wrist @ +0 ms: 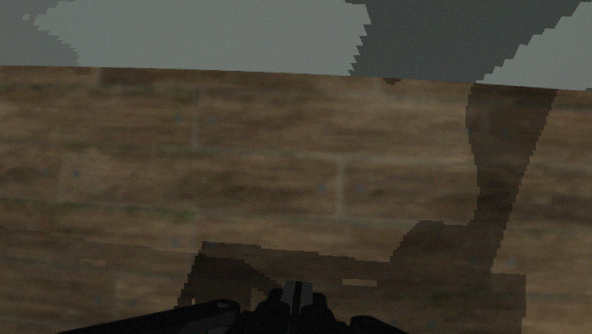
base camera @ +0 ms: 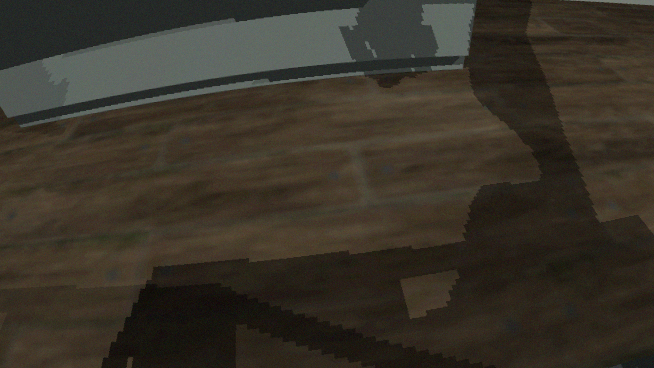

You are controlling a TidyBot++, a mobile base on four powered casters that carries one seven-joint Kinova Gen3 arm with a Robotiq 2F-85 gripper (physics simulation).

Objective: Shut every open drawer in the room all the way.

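A light grey cabinet front crosses the top of both views, with a dark strip along its foot in the base camera view. No open drawer can be made out in either view. My gripper shows at the bottom middle of the wrist view, with its fingertips together and nothing between them. It is over the wooden floor, on the near side of the grey front. The gripper does not show in the base camera view.
The wooden floor runs up to the foot of the grey front. Dark shadows of the arm and base lie across the floor and the front. The front's right end shows at the upper right of the base camera view, with floor beyond it.
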